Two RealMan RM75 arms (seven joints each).
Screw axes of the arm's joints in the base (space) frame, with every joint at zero. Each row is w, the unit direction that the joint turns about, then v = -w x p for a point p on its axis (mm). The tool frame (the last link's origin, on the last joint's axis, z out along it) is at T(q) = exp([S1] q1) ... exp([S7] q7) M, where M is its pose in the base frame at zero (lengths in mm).
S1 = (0, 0, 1, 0.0, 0.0, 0.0)
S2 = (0, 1, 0, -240.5, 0.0, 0.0)
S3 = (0, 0, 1, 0.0, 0.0, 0.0)
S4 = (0, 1, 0, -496.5, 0.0, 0.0)
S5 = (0, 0, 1, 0.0, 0.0, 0.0)
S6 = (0, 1, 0, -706.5, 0.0, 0.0)
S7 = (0, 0, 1, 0.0, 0.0, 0.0)
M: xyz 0.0 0.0 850.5 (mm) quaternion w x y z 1 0 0 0
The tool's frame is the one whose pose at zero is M.
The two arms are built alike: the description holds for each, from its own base.
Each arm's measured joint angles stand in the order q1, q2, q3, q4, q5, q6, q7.
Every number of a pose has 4 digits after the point.
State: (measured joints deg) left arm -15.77 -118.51 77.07 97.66 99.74 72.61 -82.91; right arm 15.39 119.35 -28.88 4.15 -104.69 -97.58 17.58
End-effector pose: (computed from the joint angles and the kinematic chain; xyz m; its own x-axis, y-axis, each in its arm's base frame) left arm -0.0974 0.3161 0.0573 0.8651 -0.4462 0.2289 -0.2612 -0.7905 -0.5540; right arm 0.2952 0.1816 -0.0733 0.6398 0.0208 -0.7683 -0.4309 -0.8180 -0.3810
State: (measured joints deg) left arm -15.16 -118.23 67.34 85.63 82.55 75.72 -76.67; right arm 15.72 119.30 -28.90 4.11 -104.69 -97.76 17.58
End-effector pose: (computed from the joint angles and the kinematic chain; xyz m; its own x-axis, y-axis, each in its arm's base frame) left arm -0.1299 0.3258 0.0902 0.7927 -0.3848 0.4728 -0.0290 -0.7986 -0.6012; right arm 0.2941 0.1833 -0.0727 0.6388 0.0267 -0.7689 -0.4247 -0.8211 -0.3814
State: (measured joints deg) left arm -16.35 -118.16 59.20 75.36 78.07 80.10 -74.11; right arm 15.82 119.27 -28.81 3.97 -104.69 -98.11 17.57
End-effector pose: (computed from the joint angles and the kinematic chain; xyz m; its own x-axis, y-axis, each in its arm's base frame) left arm -0.1664 0.3328 0.1058 0.7542 -0.3213 0.5727 0.1180 -0.7916 -0.5996; right arm 0.2936 0.1841 -0.0715 0.6366 0.0335 -0.7704 -0.4209 -0.8220 -0.3836
